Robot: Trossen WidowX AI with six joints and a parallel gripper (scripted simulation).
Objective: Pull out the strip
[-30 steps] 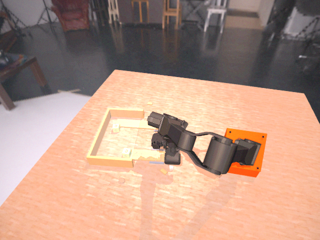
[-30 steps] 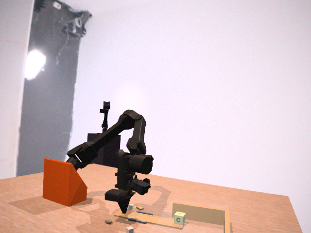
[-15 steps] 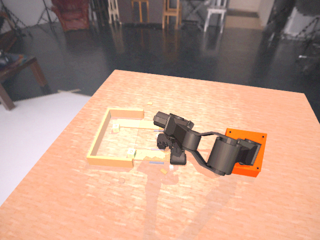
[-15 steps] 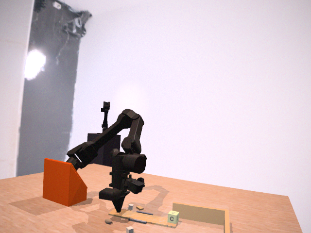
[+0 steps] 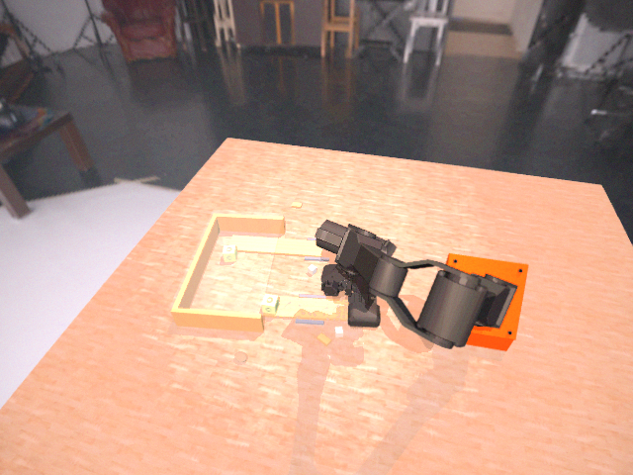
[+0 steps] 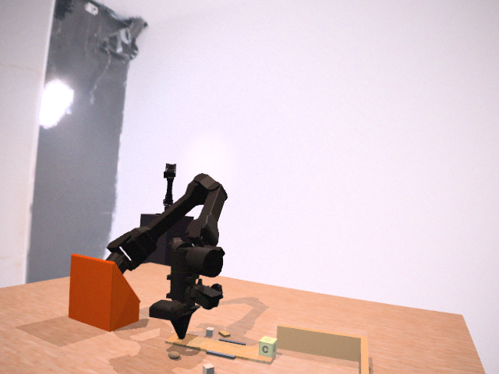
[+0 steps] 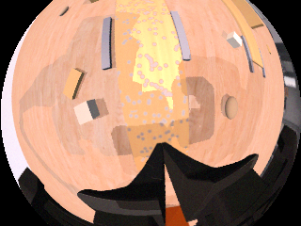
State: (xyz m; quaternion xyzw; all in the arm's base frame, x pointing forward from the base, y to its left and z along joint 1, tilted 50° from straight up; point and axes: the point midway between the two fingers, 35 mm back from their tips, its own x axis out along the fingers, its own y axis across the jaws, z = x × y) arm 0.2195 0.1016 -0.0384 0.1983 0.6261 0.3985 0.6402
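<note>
My gripper tip is 9 cm short of the orange speckled strip and 2 cm to the right of it.
</note>
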